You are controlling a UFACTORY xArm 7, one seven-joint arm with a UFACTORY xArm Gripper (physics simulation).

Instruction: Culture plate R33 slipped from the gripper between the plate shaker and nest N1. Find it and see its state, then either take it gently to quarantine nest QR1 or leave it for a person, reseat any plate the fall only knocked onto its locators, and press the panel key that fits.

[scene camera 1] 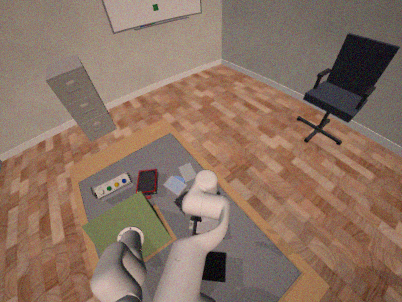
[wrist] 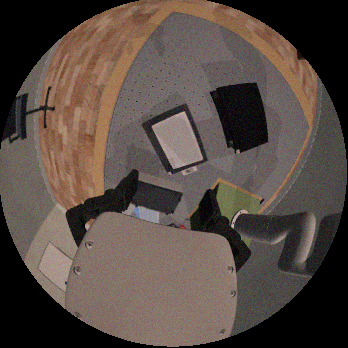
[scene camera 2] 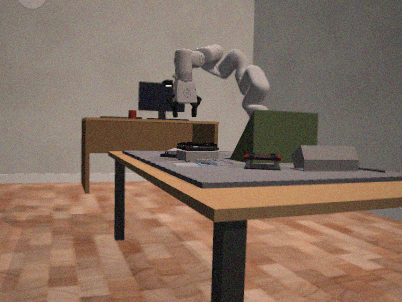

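Pixels of known places: gripper, fingertip midpoint: [wrist: 170, 188] [scene camera 2: 184, 117]; arm's base at its link origin: [scene camera 1: 130, 238] [wrist: 238, 223] [scene camera 2: 271, 141].
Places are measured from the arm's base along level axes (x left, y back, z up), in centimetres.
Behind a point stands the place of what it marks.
Note:
My gripper [scene camera 2: 185, 115] {x -14.0, y -36.1, z 9.4 cm} [wrist: 170, 188] {x -14.0, y -36.1, z 9.4 cm} is open and empty, high above the bench; the arm mostly hides it in scene camera 1. A pale plate [wrist: 177, 142] {x -16.1, y -36.0, z -5.1 cm} sits in a dark nest frame [wrist: 198, 134] {x -19.9, y -31.9, z -7.0 cm}, ahead of the fingers in the wrist view. The grey shaker-like box with a black top [scene camera 2: 197, 146] {x 6.8, y -37.2, z -2.4 cm} [wrist: 159, 196] {x -0.3, y -34.4, z -2.9 cm} is partly between the fingertips in that view, far below. A pale blue flat piece [scene camera 1: 175, 184] {x 16.9, y -34.5, z -7.3 cm} [wrist: 147, 214] {x 16.2, y -34.6, z -7.0 cm} and a clear whitish one [scene camera 1: 188, 171] {x 20.6, y -46.6, z -8.2 cm} lie on the mat. Which is R33 I cannot tell. The red-edged nest [scene camera 1: 147, 181] [scene camera 2: 262, 160] looks empty.
The key panel [scene camera 1: 112, 185] {x 36.5, y -2.5, z -1.2 cm} [scene camera 2: 327, 158] {x 42.5, y -3.3, z -4.2 cm} stands beside the red-edged nest. A black block-like unit [scene camera 1: 215, 266] {x -33.1, y -26.7, z -2.9 cm} [wrist: 242, 117] {x -29.2, y -25.6, z -2.9 cm} stands beyond the pale plate. An upright green board [scene camera 2: 285, 135] {x 12.8, y -1.2, z 2.8 cm} and the second arm-like grey shape [scene camera 1: 122, 267] stand near the bench's side.

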